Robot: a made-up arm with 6 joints. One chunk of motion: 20 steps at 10 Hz.
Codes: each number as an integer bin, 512 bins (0 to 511) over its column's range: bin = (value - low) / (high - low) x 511, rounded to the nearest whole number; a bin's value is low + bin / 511 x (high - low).
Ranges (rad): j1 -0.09..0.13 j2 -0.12..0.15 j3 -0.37..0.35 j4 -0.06..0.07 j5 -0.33..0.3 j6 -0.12..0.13
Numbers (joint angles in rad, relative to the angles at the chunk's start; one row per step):
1: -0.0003 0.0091 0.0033 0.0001 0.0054 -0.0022
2: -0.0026 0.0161 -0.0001 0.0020 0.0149 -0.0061
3: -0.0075 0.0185 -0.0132 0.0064 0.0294 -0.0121
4: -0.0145 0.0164 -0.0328 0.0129 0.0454 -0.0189
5: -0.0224 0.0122 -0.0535 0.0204 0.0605 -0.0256
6: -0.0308 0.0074 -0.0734 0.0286 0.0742 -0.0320
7: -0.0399 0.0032 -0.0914 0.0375 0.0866 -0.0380
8: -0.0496 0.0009 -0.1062 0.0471 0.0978 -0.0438
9: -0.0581 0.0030 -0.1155 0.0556 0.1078 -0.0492
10: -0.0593 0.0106 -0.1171 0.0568 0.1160 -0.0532
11: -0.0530 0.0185 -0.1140 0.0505 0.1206 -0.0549
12: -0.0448 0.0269 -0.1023 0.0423 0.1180 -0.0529
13: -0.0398 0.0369 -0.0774 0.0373 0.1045 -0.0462
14: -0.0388 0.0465 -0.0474 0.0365 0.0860 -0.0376
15: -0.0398 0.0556 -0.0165 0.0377 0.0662 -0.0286
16: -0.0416 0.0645 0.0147 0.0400 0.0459 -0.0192
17: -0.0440 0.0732 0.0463 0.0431 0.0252 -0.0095
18: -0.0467 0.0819 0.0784 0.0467 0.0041 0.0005
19: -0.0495 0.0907 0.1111 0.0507 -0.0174 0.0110
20: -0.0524 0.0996 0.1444 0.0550 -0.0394 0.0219
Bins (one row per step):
1: 208 244 265 236 272 241
2: 203 258 263 244 280 233
3: 192 262 253 261 292 221
4: 175 258 239 287 304 207
5: 157 250 225 316 317 193
6: 138 241 211 348 328 180
7: 116 233 198 383 338 168
8: 94 229 187 421 347 156
9: 74 233 181 454 355 145
10: 71 247 179 459 362 137
11: 86 262 182 434 365 133
12: 105 278 190 402 363 137
13: 117 297 208 382 352 151
14: 119 315 229 379 337 168
15: 117 332 251 384 321 187
16: 112 349 273 393 305 206
17: 107 366 295 405 288 226
18: 101 382 318 419 271 246
19: 94 399 341 435 254 268
20: 87 416 365 452 236 290

